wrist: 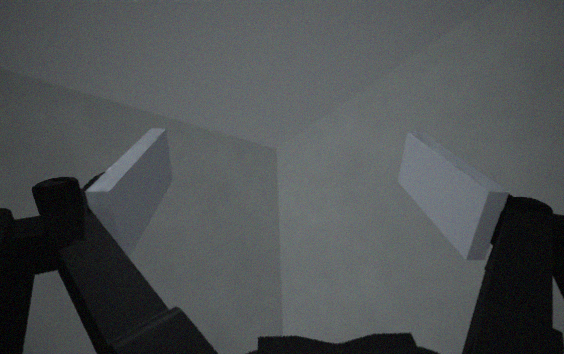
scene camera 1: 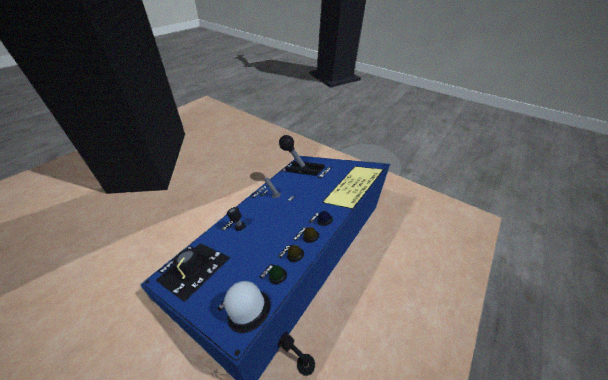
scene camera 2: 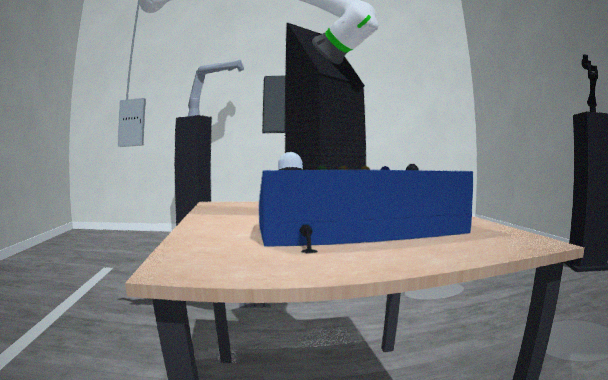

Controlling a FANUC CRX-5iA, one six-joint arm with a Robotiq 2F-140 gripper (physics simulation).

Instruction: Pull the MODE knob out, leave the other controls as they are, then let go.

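Seen in the pictures: gripper, fingertip midpoint: (wrist: pixel 288 156); arm's base, origin of the base link: (scene camera 2: pixel 326 50).
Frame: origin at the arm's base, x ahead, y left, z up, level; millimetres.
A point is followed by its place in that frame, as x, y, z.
Note:
The MODE knob (scene camera 1: pixel 234 215) {471, 108, -473} is a small dark cap on a short stem, on the top of the blue control box (scene camera 1: pixel 272 225) {519, 167, -492} (scene camera 2: pixel 367 207) {640, 213, -524}, beside a small label that is hard to read. How far it stands out is hard to tell. In scene camera 2 the knob cannot be made out. My gripper (wrist: pixel 288 156) {578, -679, 506} is wide open with nothing between its two pale finger pads; walls and a room corner show behind them. It is away from the box. In scene camera 2 the arm's wrist (scene camera 2: pixel 345 32) {106, 94, 46} is high above the box, and the fingers cannot be made out.
The box also carries a ball-topped lever (scene camera 1: pixel 286 143) {337, 304, -445}, a toggle (scene camera 1: pixel 272 187) {418, 220, -492}, a rotary selector (scene camera 1: pixel 185 256) {509, 1, -483}, several round buttons, a white dome (scene camera 1: pixel 244 302) {671, 51, -413} (scene camera 2: pixel 290 161) {681, 60, -429} and a side crank (scene camera 1: pixel 305 363) {739, 111, -586} (scene camera 2: pixel 308 240) {736, 111, -578}. It stands on a wooden table (scene camera 1: pixel 415 280) {732, 401, -600} (scene camera 2: pixel 225 270) {924, 19, -600}. A black pillar (scene camera 1: pixel 115 110) {163, -20, -359} (scene camera 2: pixel 325 120) {151, 21, -299} is behind.

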